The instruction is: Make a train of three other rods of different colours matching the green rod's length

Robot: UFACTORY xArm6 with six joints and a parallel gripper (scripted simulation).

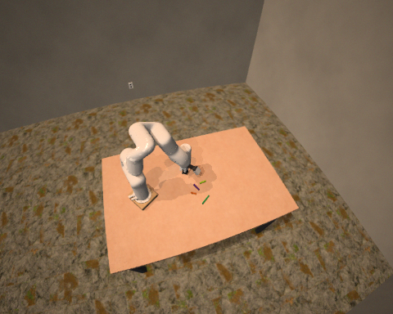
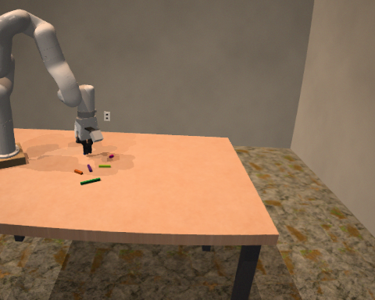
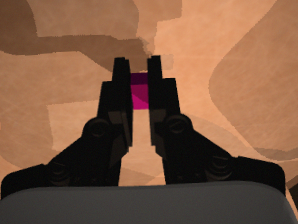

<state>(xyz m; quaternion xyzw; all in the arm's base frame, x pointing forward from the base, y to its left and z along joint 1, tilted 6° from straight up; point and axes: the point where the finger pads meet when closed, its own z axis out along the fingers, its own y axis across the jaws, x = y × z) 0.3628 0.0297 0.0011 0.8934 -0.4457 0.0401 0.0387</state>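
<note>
My hand is 1 cm past the blue rod, 2 cm to the right of it and 3 cm above it. From my hand the other things lie so: orange rod: 3 cm behind, 17 cm to the right, 3 cm below; lime rod: 7 cm ahead, 13 cm to the right, 3 cm below; purple rod: 1 cm ahead, 14 cm to the right, 3 cm below.
</note>
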